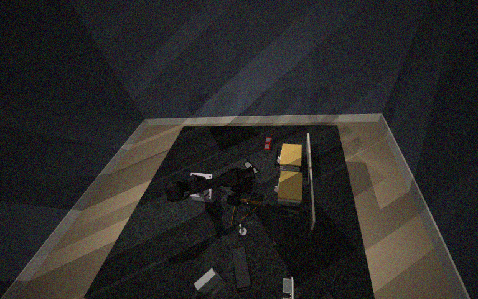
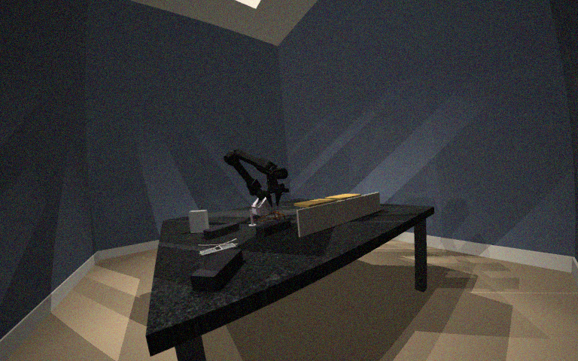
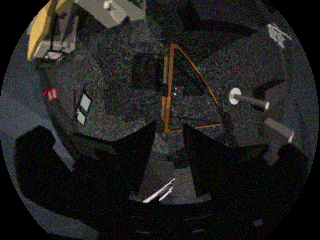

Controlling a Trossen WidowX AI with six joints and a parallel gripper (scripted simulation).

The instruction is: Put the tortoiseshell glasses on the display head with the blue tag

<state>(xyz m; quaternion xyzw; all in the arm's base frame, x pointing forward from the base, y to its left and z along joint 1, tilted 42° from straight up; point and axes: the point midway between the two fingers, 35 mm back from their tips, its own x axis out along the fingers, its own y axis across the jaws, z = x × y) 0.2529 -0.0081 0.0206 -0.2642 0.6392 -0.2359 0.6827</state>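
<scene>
My gripper tip is now 160 mm to the left of the small white stand, 50 mm short of it and 50 mm above it. The rest, counted from my gripper tip: grey box (420 mm to the right, 20 mm below, 20 mm behind); then long pale panel (350 mm ahead, 230 mm to the left, 20 mm below).
</scene>
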